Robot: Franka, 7 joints.
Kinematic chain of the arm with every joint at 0, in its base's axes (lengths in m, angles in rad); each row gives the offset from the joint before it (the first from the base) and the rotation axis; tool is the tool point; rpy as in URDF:
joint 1: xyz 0 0 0.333 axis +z
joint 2: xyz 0 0 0 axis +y
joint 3: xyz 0 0 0.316 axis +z
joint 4: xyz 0.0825 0 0 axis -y
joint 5: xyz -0.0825 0 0.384 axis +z
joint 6: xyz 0 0 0 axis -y
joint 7: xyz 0.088 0 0 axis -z
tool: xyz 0 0 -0.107 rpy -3.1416 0 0
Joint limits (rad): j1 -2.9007..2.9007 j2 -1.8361..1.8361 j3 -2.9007..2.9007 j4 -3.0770..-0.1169 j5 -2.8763..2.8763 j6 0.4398..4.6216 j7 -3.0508..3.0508
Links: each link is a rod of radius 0.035 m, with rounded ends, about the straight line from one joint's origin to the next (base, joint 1, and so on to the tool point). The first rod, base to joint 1, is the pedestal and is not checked.
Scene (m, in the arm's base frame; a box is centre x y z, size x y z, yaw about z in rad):
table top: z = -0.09
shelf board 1: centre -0.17 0.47 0 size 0.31 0.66 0.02 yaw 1.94
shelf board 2: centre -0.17 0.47 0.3 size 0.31 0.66 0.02 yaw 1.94
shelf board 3: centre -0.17 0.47 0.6 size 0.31 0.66 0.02 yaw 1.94
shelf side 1: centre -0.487 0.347 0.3 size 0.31 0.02 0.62 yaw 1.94
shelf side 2: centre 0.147 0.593 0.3 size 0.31 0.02 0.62 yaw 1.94
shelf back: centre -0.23 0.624 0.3 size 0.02 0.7 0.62 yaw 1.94
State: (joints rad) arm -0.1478 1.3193 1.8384 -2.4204 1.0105 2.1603 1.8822
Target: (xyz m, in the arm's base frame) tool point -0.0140 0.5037 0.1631
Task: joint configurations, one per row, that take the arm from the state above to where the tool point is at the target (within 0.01 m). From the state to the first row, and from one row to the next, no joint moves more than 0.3 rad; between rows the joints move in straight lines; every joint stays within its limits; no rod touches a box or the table.
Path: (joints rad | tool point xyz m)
1: -0.3704 1.4426 1.8260 -2.5602 0.9646 1.9982 1.8822 | 0.0419 0.3871 0.4710
2: -0.5929 1.5658 1.8137 -2.7000 0.9187 1.8361 1.8822 | 0.0688 0.3161 0.4726
3: -0.8155 1.6891 1.8013 -2.8398 0.8729 1.6740 1.8822 | 0.0771 0.2411 0.4771
4: -0.7387 1.4869 1.5445 -2.8359 0.8821 1.7971 1.8822 | 0.0638 0.2938 0.3790
5: -0.6619 1.2847 1.2876 -2.8321 0.8913 1.9203 1.8822 | 0.0605 0.3037 0.2676
6: -0.5851 1.0825 1.0308 -2.8282 0.9005 2.0434 1.8822 | 0.0763 0.2703 0.1631
7: -0.3458 1.2160 1.0920 -2.6420 0.9363 2.1464 1.8822 | 0.0707 0.3499 0.1587
8: -0.1065 1.3496 1.1533 -2.4558 0.9722 2.2494 1.8822 | 0.0397 0.4310 0.1608
9: 0.1328 1.4831 1.2146 -2.2696 1.0080 2.3524 1.8822 | -0.0140 0.5037 0.1631

